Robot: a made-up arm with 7 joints.
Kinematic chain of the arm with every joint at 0, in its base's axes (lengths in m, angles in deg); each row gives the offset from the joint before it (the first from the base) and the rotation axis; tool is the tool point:
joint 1: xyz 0 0 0 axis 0 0.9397 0.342
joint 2: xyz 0 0 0 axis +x
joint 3: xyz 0 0 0 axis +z
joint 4: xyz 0.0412 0 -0.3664 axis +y
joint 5: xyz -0.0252 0 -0.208 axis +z
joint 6: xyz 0 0 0 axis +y
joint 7: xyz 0 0 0 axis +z
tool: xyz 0 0 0
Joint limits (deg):
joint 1: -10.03..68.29
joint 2: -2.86..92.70
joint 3: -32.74..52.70
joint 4: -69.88..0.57
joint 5: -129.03..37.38
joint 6: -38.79..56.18
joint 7: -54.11..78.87
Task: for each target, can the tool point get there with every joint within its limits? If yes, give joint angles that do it. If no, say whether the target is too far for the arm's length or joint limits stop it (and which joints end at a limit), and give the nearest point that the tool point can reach.
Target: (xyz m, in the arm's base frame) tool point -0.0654 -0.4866 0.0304
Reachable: no: joint limits stop it (at a limit: joint 1, joint 2, joint 3, joint 4) | nearest point -0.2798 -0.1666 -0.3987 | short by 0.577 m
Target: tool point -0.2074 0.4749 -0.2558
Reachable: yes | joints 33.67 58.99 -4.95 -9.57 -38.52 34.69 56.50
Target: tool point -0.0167 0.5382 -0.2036
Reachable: yes | joints 17.93 67.09 17.59 -24.51 -116.21 26.30 50.16
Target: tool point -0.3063 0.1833 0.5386
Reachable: no: too far | nearest point -0.1678 0.5371 0.1147 | short by 0.569 m
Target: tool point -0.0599 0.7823 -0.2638
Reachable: no: too far | nearest point -0.0418 0.5465 -0.1843 | short by 0.250 m
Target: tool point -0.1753 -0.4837 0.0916
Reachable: no: joint limits stop it (at a limit: joint 1, joint 2, joint 3, joint 4) | nearest point -0.4845 -0.1458 -0.2718 | short by 0.585 m
